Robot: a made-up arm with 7 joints. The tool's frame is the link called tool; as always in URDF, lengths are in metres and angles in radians. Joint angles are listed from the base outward.
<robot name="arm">
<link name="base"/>
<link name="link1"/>
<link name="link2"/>
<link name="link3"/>
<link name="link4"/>
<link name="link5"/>
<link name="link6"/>
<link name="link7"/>
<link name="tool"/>
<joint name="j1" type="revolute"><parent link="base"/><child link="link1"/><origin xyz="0 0 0.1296" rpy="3.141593 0 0"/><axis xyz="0 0 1"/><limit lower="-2.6" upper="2.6"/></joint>
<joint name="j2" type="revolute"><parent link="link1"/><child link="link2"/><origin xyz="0.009 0.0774 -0.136" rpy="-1.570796 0 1.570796"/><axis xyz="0 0 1"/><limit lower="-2.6" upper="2.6"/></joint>
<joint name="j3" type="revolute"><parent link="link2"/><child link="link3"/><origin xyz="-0.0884 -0.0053 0.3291" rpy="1.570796 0 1.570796"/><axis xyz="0 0 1"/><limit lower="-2.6" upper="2.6"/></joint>
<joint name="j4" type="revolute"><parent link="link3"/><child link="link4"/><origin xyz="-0.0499 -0.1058 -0.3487" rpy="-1.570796 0 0"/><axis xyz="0 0 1"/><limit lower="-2.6" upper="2.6"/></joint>
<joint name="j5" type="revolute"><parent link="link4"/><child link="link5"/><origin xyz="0.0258 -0.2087 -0.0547" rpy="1.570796 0 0"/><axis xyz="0 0 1"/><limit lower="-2.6" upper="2.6"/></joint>
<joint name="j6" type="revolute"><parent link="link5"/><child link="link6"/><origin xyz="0.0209 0.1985 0.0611"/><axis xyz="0 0 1"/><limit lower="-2.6" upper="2.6"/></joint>
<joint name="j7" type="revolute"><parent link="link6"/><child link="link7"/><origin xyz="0.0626 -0.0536 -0.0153" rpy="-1.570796 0 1.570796"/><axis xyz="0 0 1"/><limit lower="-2.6" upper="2.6"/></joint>
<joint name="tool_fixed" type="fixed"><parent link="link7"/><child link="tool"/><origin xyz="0.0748 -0.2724 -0.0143" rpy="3.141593 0 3.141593"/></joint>
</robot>
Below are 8 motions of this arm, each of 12 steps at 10 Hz.
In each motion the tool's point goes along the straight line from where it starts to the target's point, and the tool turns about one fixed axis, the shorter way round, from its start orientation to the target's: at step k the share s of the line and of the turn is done. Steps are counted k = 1, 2, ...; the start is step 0. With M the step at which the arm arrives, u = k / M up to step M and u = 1 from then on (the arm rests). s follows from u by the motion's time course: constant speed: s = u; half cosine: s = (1 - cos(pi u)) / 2; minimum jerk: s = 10 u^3 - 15 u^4 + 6 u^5.
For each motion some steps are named. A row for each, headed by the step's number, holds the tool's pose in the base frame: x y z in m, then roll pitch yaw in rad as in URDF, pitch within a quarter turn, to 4 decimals.
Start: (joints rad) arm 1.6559 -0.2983 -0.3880 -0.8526 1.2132 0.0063 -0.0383
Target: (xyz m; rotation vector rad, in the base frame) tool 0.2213 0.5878 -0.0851 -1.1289 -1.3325 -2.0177
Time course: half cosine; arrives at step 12
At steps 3, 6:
3: 0.2859 0.5167 -0.1473 1.0588 -0.3590 -2.6787
6: 0.2592 0.5462 -0.1216 1.0635 -0.6240 -2.8646

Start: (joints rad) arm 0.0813 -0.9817 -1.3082 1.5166 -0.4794 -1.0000 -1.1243
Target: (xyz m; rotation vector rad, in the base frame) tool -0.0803 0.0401 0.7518 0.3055 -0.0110 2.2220
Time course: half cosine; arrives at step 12
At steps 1, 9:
1: 0.0775 0.0753 0.5125 2.0769 0.4964 3.0154
9: -0.0568 0.0453 0.7162 0.3494 -0.0458 2.2243

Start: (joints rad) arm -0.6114 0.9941 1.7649 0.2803 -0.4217 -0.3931 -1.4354
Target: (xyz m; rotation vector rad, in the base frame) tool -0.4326 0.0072 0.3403 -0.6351 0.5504 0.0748
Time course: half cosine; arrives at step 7
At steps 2, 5, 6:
2: -0.4092 -0.0599 0.3402 -1.2711 0.6401 1.3344
5: -0.4272 -0.0084 0.3403 -0.8243 0.4897 0.2203
6: -0.4312 0.0031 0.3403 -0.7187 0.5190 -0.0264

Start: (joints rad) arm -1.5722 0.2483 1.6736 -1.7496 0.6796 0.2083 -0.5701
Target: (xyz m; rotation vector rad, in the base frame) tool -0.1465 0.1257 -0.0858 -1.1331 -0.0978 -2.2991
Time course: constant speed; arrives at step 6
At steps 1, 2, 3, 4, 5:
1: -0.3461 0.2317 0.1730 -2.2333 -0.8816 -0.7987
2: -0.3062 0.2105 0.1212 -1.9207 -1.0221 -1.0338
3: -0.2662 0.1893 0.0695 -1.4782 -1.1028 -1.4013
4: -0.2263 0.1681 0.0177 -0.9739 -1.0922 -1.8313
5: -0.1864 0.1469 -0.0340 -0.5595 -0.9951 -2.1702

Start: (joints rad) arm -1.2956 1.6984 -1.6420 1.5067 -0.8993 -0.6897 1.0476
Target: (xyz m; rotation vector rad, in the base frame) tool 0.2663 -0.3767 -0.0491 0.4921 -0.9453 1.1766
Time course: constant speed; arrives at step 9
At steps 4, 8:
4: 0.2969 -0.2344 -0.3191 0.7525 -0.7711 1.2456
8: 0.2724 -0.3482 -0.1031 -0.0240 -0.9471 1.3589

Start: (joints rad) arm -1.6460 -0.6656 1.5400 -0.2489 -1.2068 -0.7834 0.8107
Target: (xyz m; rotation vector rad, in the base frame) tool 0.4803 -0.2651 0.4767 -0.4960 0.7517 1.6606
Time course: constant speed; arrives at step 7
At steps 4, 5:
4: 0.4027 -0.3658 0.4662 0.2996 0.6897 1.6439
5: 0.4286 -0.3322 0.4697 0.2946 0.7093 1.7211

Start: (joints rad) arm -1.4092 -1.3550 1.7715 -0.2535 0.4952 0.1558 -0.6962
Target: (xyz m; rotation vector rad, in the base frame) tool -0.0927 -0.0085 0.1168 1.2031 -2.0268 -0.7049
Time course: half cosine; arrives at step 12
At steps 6, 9, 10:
6: 0.0143 -0.1495 0.1565 2.1970 -0.4741 -1.6370
9: -0.0614 -0.0498 0.1284 2.2668 -0.3346 -1.8589
10: -0.0784 -0.0274 0.1221 2.2775 -0.3016 -1.9058

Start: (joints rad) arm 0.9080 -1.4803 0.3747 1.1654 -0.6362 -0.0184 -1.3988
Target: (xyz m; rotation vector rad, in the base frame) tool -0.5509 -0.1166 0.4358 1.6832 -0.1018 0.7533
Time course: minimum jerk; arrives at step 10
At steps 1, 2, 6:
1: -0.4389 -0.1531 0.6181 0.6664 -0.2199 0.1606
2: -0.4445 -0.1513 0.6090 0.7146 -0.2303 0.1790
6: -0.5151 -0.1283 0.4942 1.3230 -0.4252 0.3585

